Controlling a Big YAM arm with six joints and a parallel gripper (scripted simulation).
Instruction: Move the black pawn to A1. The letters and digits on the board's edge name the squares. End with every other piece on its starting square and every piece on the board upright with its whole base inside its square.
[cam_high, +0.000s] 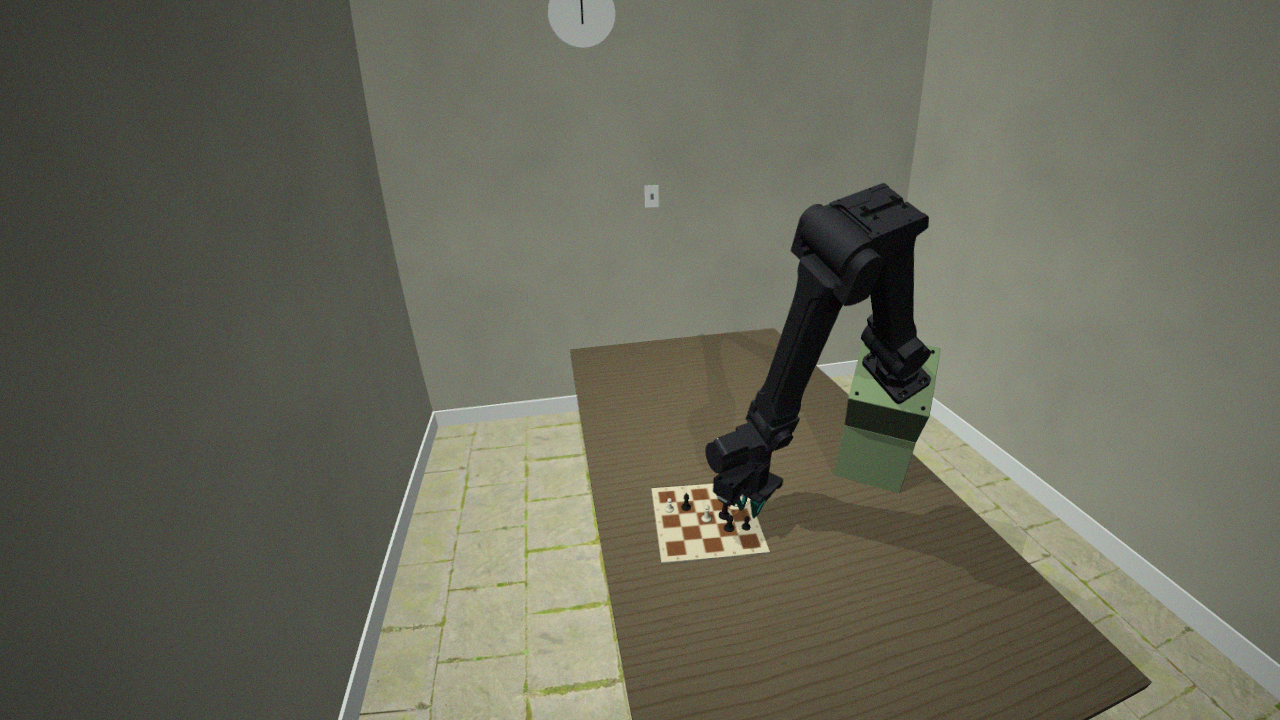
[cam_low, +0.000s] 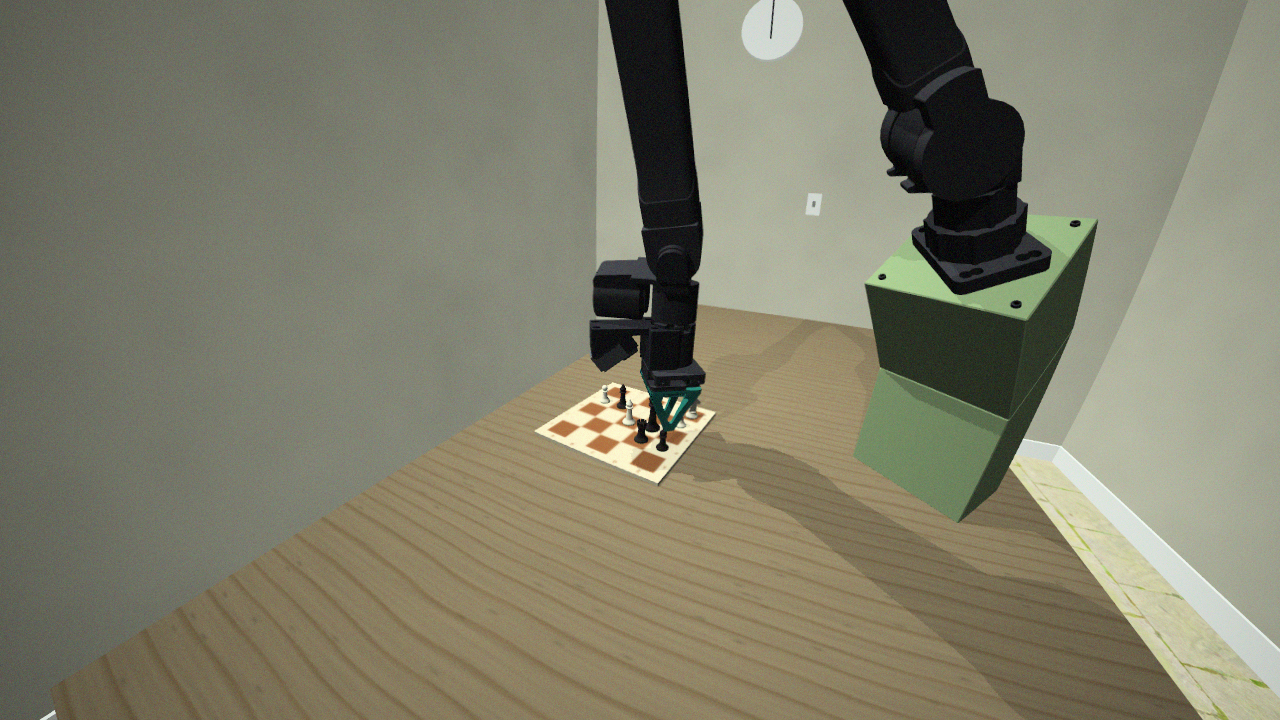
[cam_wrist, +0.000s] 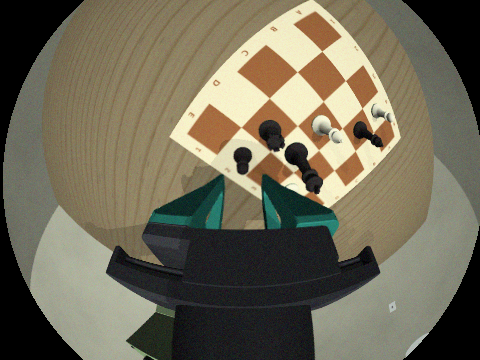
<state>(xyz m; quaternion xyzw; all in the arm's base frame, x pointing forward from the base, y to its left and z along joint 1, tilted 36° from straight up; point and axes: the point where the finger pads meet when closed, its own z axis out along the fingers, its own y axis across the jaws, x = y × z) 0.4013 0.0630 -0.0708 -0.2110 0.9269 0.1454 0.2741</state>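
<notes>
Right now the black pawn is 30 mm below my hand. Also, from my hand: chessboard: 70 mm ahead, 50 mm to the right, 50 mm below; white chess piece: 80 mm ahead, 40 mm to the right, 30 mm below.
</notes>
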